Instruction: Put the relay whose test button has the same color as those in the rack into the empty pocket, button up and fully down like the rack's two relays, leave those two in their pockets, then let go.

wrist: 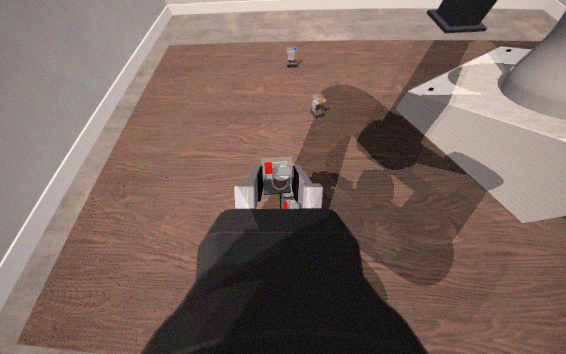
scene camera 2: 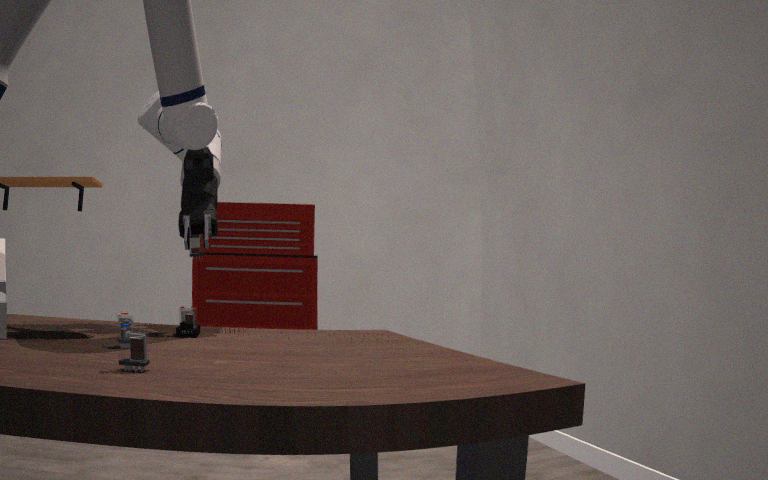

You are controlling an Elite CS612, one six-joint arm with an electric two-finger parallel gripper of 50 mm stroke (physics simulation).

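Frame: origin at the arm's base, x right, y up, z back, level; centimetres.
Seen in the pictures: gripper, fingertip midpoint: (wrist: 277,176) (scene camera 2: 196,245).
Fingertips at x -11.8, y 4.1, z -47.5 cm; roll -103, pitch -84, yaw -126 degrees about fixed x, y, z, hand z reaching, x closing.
Offsets run from my fingertips to a thing's top centre. "spot": to the spot under its first point. Level surfaces: height alone.
My gripper (scene camera 2: 197,247) (wrist: 277,176) is shut on a clear relay @(dy +2.0, dx +0.0, dz -0.1 cm) (scene camera 2: 195,243) (wrist: 277,175) with a red test button, held button up, pins down, high above the table. The black rack @(spot: dy -14.6, dx +4.0, dz +1.2 cm) (scene camera 2: 188,332) stands on the table below it in the scene view, with clear relays with red buttons @(dy -10.4, dx +3.5, dz +1.4 cm) (scene camera 2: 188,316) upright in it. In the wrist view part of a red-button relay @(dy -10.4, dx +0.3, dz +1.3 cm) (wrist: 290,204) shows just below the held one; the gripper body and held relay hide most of the rack. The empty pocket cannot be made out.
An orange-button relay @(dy -10.9, dx +22.5, dz +9.3 cm) (scene camera 2: 124,333) (wrist: 317,106) and a blue-button relay @(dy -10.9, dx +40.7, dz +5.4 cm) (wrist: 291,56) stand loose on the wooden table @(dy -15.3 cm) (scene camera 2: 339,373) (wrist: 200,100). The robot's pale base (wrist: 500,150) is at the right in the wrist view. A red tool chest (scene camera 2: 254,288) stands behind the table.
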